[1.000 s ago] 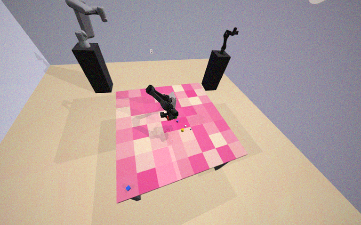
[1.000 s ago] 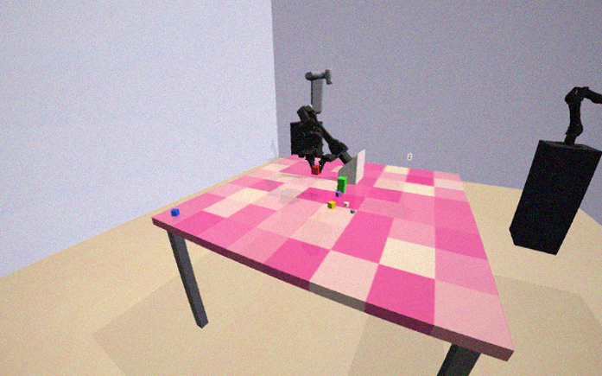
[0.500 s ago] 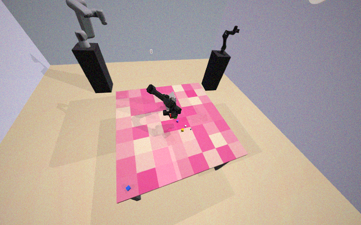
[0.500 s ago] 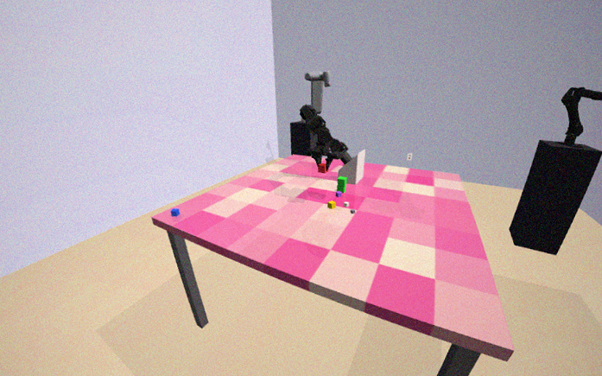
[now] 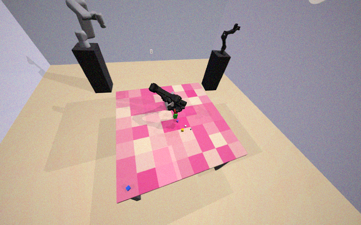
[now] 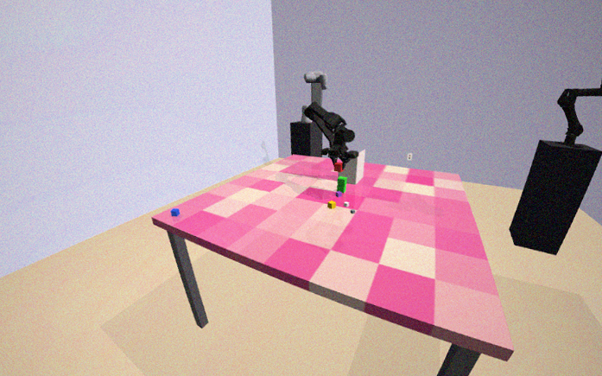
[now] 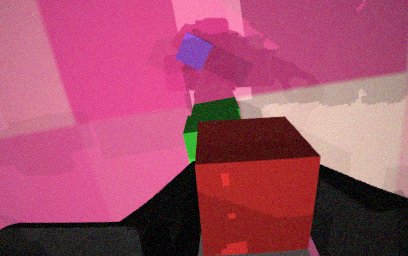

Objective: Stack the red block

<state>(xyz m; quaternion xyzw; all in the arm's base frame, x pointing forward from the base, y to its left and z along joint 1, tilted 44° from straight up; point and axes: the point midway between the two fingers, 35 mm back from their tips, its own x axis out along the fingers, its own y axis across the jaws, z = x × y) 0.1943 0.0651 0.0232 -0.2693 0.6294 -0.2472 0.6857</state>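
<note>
Now: gripper tip 120 mm above the purple cube, 50 mm short of it and 30 mm to the right of it. Also, from my gripper tip: yellow cube (180 mm ahead, 120 mm below, 50 mm to the left); white cube (130 mm ahead, 120 mm below, 110 mm to the left); red block (10 mm above).
</note>
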